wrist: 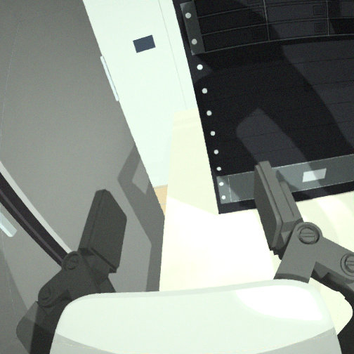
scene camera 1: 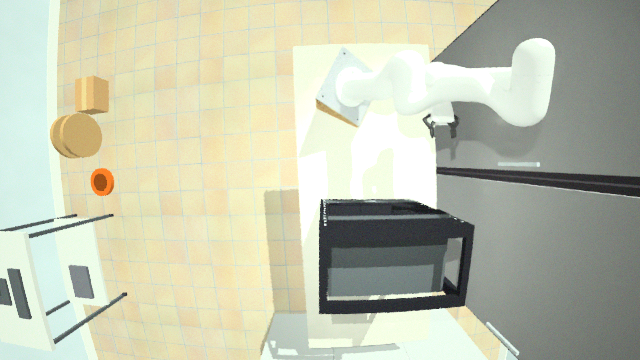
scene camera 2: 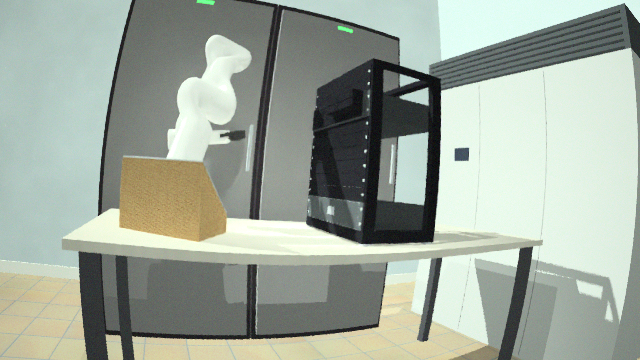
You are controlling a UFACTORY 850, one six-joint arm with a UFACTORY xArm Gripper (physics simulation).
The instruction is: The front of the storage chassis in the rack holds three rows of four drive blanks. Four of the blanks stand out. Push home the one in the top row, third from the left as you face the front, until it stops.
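The storage chassis [scene camera 2: 340,107] [wrist: 235,30] sits in the upper part of the black rack [scene camera 1: 395,232] [scene camera 2: 374,150] [wrist: 216,125]. In scene camera 2 a dark block [scene camera 2: 356,102] stands out from the chassis front, toward the near side; I cannot tell which blank or blanks it is. The wrist view shows part of the lower rows at its top right. The top row and the named blank do not show there. My gripper [scene camera 1: 443,134] [scene camera 2: 240,135] [wrist: 182,192] is open and empty. It hangs apart from the rack, in front of it and toward the grey cabinets, lower than the chassis.
The rack and the arm's wooden base [scene camera 1: 336,113] [scene camera 2: 165,197] stand on the pale table [scene camera 1: 312,175] [scene camera 2: 270,252]. Tall grey cabinets [scene camera 1: 550,130] [scene camera 2: 310,150] [wrist: 55,100] with handles stand along the far long side. A grey panel [wrist: 290,180] with a white label closes the rack's bottom.
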